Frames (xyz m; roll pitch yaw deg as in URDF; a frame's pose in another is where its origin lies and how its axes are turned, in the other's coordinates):
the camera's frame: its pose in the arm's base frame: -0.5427 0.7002 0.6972 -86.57 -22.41 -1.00
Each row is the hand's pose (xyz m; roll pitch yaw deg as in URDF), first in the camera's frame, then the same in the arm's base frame.
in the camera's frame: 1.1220 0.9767 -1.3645 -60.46 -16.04 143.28
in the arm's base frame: 0.8744 -0.6284 0.1481 0.00 53.97 147.18
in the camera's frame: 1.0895 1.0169 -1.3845 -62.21 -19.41 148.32
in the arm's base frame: 0.8598 -0.6457 0.0976 -0.96 48.13 146.22
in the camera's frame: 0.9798 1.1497 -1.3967 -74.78 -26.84 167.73
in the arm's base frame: 0.8091 -0.6490 -0.0675 -5.23 28.84 147.17
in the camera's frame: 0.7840 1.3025 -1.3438 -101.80 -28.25 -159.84
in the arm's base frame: 0.6862 -0.5849 -0.2802 -15.67 0.51 151.98
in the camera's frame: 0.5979 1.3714 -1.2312 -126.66 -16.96 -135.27
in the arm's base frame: 0.5398 -0.4658 -0.4085 -33.10 -22.23 163.27
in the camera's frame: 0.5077 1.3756 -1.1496 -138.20 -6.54 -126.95
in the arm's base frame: 0.4576 -0.3827 -0.4423 -48.00 -30.75 174.58
